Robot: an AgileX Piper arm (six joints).
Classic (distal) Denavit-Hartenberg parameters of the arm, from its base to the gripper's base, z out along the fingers. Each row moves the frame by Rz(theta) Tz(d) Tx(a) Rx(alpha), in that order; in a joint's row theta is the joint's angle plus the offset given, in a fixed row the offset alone. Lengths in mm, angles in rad.
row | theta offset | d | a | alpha
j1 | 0 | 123 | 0 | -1.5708
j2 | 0.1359 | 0 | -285.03 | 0
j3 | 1.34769 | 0 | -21.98 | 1.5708
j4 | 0 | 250.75 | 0 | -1.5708
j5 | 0 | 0 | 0 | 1.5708
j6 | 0 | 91 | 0 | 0
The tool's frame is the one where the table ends.
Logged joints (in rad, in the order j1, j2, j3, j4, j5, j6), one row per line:
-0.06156, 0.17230, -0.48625, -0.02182, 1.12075, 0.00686
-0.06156, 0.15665, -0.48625, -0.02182, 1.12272, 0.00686
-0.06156, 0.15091, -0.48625, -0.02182, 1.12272, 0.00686
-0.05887, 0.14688, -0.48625, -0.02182, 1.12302, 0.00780
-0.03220, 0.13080, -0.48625, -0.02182, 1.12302, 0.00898
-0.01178, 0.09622, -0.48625, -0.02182, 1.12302, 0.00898
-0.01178, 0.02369, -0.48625, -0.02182, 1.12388, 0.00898
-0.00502, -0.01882, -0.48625, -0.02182, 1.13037, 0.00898
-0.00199, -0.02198, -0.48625, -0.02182, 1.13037, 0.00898
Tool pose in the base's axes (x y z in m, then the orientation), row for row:
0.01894, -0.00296, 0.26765, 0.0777, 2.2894, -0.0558
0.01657, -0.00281, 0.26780, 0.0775, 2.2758, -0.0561
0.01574, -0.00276, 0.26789, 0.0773, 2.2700, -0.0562
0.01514, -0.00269, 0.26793, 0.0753, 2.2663, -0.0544
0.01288, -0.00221, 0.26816, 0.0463, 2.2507, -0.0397
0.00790, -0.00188, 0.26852, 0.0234, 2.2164, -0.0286
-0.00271, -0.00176, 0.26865, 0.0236, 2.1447, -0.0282
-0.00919, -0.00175, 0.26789, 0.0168, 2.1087, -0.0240
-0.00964, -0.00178, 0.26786, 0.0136, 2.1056, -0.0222
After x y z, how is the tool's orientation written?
As a rotation vector, in radians.
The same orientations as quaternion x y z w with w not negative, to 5 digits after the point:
0.03089, 0.91020, -0.02218, 0.41241
0.03090, 0.90737, -0.02237, 0.41859
0.03086, 0.90616, -0.02243, 0.42122
0.03008, 0.90539, -0.02173, 0.42295
0.01856, 0.90227, -0.01592, 0.43049
0.00945, 0.89484, -0.01155, 0.44614
0.00966, 0.87827, -0.01155, 0.47792
0.00693, 0.86955, -0.00990, 0.49370
0.00561, 0.86879, -0.00916, 0.49507

